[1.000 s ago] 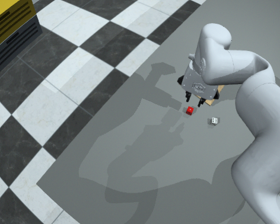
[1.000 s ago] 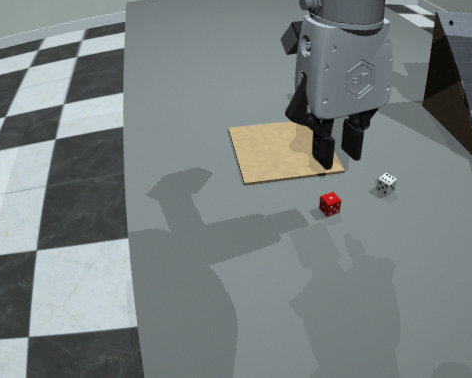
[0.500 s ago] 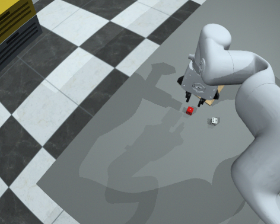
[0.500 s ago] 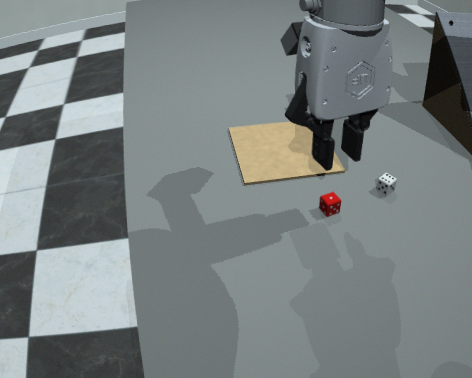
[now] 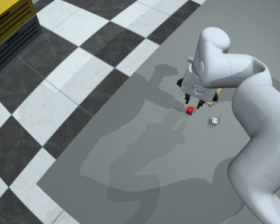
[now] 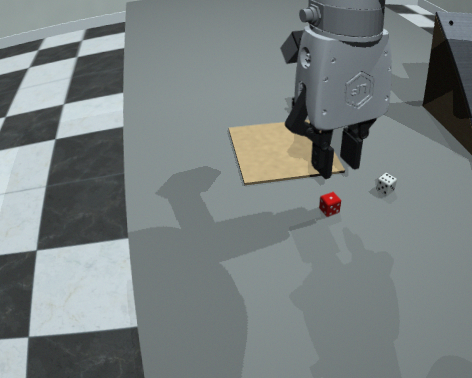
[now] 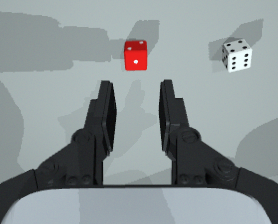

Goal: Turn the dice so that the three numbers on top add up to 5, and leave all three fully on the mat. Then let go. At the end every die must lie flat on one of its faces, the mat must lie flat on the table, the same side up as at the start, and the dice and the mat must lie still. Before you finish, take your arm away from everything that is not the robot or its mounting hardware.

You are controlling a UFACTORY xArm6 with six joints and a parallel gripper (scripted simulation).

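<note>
The red die lies 7 cm below my hand. The rest, counted from my hand: white die 9 cm behind, 3 cm to the right, 7 cm below; then tan mat 4 cm ahead, 14 cm to the right, 8 cm below; then black die 1 cm behind, 25 cm to the right, 7 cm below.
</note>
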